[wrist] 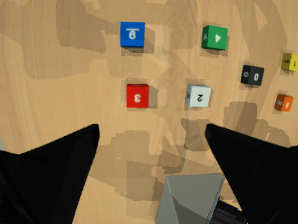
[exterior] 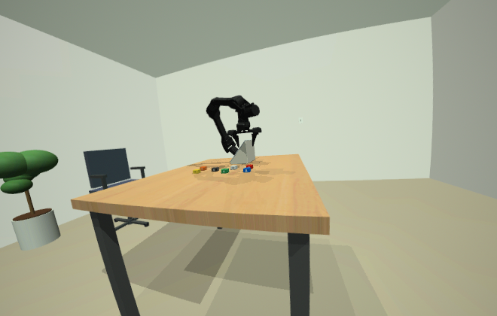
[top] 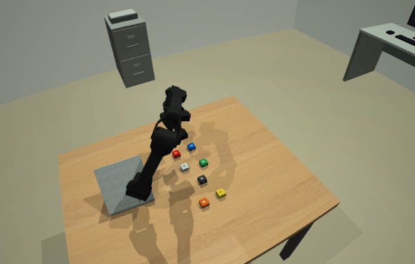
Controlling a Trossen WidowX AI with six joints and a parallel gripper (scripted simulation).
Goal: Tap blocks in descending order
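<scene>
Now: the blue block 8 cm ahead of my gripper tip, 3 cm to the left of it and 12 cm below it. Round my gripper tip: red block 1 cm to the left, 12 cm below; white block 1 cm ahead, 8 cm to the right, 12 cm below; green block 10 cm ahead, 9 cm to the right, 12 cm below.
</scene>
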